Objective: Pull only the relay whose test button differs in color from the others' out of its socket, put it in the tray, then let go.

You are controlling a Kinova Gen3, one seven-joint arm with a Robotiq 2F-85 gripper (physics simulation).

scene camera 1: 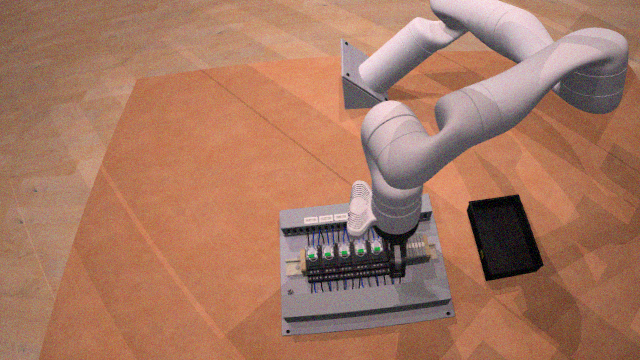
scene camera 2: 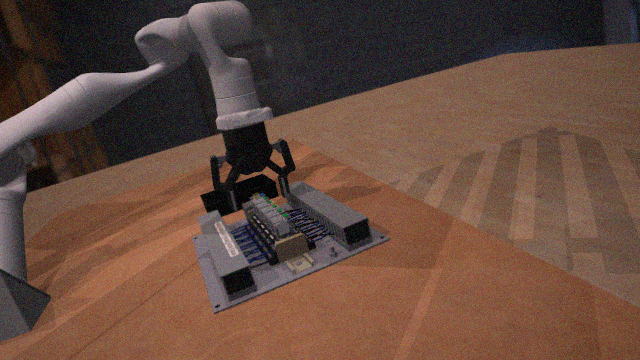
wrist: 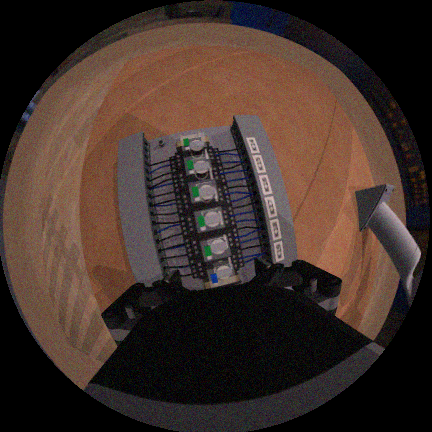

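Seen in the pictures: gripper, fingertip midpoint: [scene camera 1: 393, 247] [scene camera 2: 260, 202] [wrist: 217, 273]; arm's base at its link origin: [scene camera 1: 372, 78] [wrist: 375, 213].
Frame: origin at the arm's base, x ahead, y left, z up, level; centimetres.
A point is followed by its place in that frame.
The relay with the blue test button [wrist: 223, 272] @(x 46.6, y 4.7, z 2.4 cm) [scene camera 2: 261, 196] @(x 47.6, y 4.2, z 2.4 cm) sits in its socket at the tray end of the row; the gripper hides it in scene camera 1. The other relays [scene camera 1: 344, 250] @(x 48.6, y -3.6, z 2.4 cm) [wrist: 206, 192] @(x 48.0, y -3.4, z 2.4 cm) have green buttons and stand in their sockets. My gripper [scene camera 1: 397, 267] [scene camera 2: 259, 196] @(x 47.1, y 5.3, z 1.0 cm) [wrist: 217, 273] @(x 47.1, y 5.3, z 1.0 cm) is open and points down over that end. Its fingertips stand apart on either side of the row, about level with the relay tops, with the blue-button relay between them and nothing gripped. The black tray [scene camera 1: 515, 274] @(x 50.4, y 29.6, z -3.4 cm) [scene camera 2: 212, 202] @(x 35.8, y 31.9, z -3.5 cm) lies beside the panel, with nothing visible inside it.
The grey panel [scene camera 1: 370, 324] @(x 60.4, y 1.8, z -4.1 cm) [scene camera 2: 220, 300] @(x 38.1, y -16.1, z -4.0 cm) carries two raised wire ducts [scene camera 1: 367, 304] @(x 57.8, y 1.1, z -0.1 cm) [wrist: 137, 210] @(x 56.5, y -2.2, z -0.1 cm), one along each side of the relay row. Blue and black wires run between ducts and sockets. Pale terminal blocks [scene camera 1: 416, 246] @(x 46.4, y 9.6, z 0.3 cm) stand past the blue-button end. The arm's base stands behind the panel.
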